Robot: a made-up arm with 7 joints.
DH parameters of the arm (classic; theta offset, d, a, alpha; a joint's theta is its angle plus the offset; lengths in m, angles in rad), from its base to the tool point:
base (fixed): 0 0.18 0 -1.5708
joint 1: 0 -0.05 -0.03 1.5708
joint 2: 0 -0.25 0.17 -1.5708
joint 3: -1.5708 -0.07 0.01 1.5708
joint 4: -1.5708 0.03 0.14 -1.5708
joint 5: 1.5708 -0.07 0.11 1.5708
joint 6: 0 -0.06 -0.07 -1.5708
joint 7: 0.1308 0 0.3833 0
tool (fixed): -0.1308 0.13 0 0
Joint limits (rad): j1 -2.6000..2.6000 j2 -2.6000..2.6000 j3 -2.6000..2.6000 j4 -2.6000..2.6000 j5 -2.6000..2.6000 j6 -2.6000..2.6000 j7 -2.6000..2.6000
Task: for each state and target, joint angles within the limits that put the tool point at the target. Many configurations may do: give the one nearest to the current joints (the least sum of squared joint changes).
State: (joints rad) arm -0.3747 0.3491 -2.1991 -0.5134 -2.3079 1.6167 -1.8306
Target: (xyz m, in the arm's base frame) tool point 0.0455 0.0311 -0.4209
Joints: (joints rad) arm 0.3809 0.2861 -1.7896 -0.5466 -2.0015 1.5429 -1.6115
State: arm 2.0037 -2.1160 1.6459 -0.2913 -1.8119 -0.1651 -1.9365
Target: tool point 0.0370 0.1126 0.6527
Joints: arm 1.5423 -2.2942 1.6482 -0.2285 -1.3360 -0.2956 -1.4912
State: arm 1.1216 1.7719 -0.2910 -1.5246 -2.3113 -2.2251 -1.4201
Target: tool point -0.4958 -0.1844 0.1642
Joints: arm 1.2154 1.6844 -0.4148 -1.4871 -2.2600 -2.2452 -1.2788
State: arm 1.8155 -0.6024 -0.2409 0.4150 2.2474 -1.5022 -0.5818
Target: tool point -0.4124 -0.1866 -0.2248
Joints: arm 1.3024 -0.4758 -0.4803 0.2884 2.0222 -1.4863 -0.8551
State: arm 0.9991 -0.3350 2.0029 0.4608 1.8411 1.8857 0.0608
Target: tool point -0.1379 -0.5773 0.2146
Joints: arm 1.1247 -0.8074 1.8064 0.0888 1.8349 2.1847 0.2299
